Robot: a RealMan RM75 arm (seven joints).
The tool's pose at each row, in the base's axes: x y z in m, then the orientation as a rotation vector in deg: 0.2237 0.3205 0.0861 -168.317 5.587 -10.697; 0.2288 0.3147 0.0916 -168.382 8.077 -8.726; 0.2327 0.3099 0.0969 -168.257 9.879 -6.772; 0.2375 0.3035 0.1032 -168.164 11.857 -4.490; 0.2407 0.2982 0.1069 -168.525 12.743 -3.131; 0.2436 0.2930 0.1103 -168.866 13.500 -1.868; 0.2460 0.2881 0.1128 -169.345 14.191 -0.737; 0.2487 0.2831 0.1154 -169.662 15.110 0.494; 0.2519 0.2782 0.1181 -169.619 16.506 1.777; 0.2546 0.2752 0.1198 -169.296 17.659 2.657; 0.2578 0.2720 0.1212 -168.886 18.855 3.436; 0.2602 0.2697 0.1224 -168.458 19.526 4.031; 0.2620 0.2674 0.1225 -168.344 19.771 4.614; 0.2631 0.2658 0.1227 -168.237 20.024 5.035; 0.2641 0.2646 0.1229 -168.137 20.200 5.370; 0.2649 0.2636 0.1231 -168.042 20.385 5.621
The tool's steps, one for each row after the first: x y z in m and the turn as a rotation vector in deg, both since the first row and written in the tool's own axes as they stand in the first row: 0.0062 0.0043 -0.0058 -0.203 -1.158 1.796; 0.0110 0.0077 -0.0113 -0.205 -2.349 3.146; 0.0170 0.0125 -0.0181 -0.295 -3.749 4.632; 0.0210 0.0168 -0.0222 -0.753 -4.598 5.276; 0.0247 0.0210 -0.0262 -1.190 -5.387 5.826; 0.0278 0.0252 -0.0292 -1.764 -6.087 6.306; 0.0311 0.0295 -0.0323 -2.218 -6.837 6.957; 0.0350 0.0335 -0.0355 -2.392 -7.594 7.966; 0.0381 0.0360 -0.0373 -2.259 -8.108 8.822; 0.0417 0.0387 -0.0389 -2.054 -8.553 9.712; 0.0444 0.0406 -0.0402 -1.756 -8.916 10.249; 0.0464 0.0427 -0.0405 -1.707 -9.292 10.463; 0.0476 0.0442 -0.0408 -1.660 -9.559 10.671; 0.0487 0.0452 -0.0411 -1.605 -9.774 10.823; 0.0496 0.0461 -0.0414 -1.553 -9.932 10.974
